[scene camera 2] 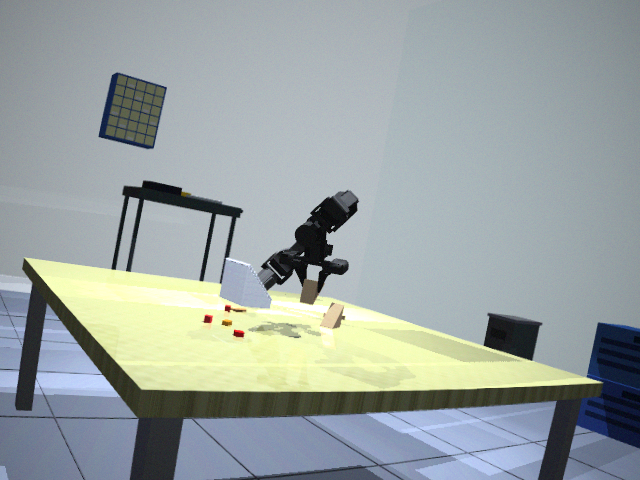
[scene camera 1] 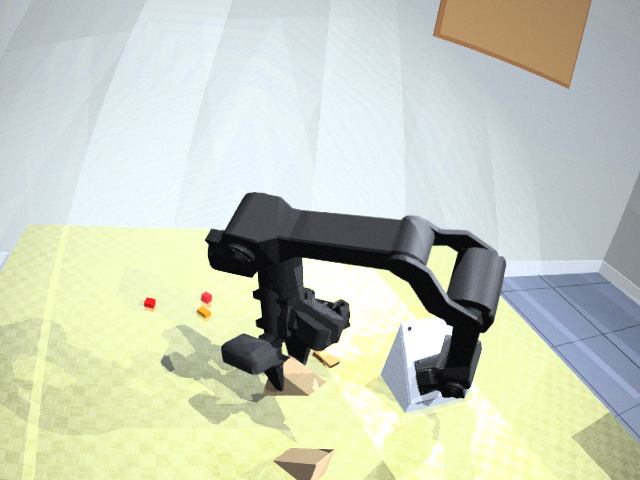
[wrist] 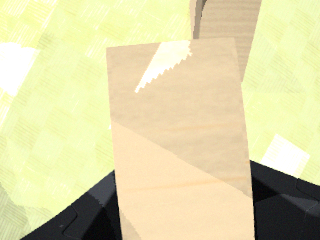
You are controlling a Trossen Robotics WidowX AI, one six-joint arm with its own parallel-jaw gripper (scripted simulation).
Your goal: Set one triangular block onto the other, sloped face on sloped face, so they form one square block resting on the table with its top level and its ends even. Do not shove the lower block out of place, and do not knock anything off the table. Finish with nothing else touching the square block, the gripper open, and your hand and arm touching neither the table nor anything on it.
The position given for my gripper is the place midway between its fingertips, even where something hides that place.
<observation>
My gripper (scene camera 1: 289, 383) carries a tan triangular block (scene camera 1: 299, 380).
My gripper is seen too in scene camera 2 (scene camera 2: 311, 290) and in the wrist view (wrist: 177, 170).
</observation>
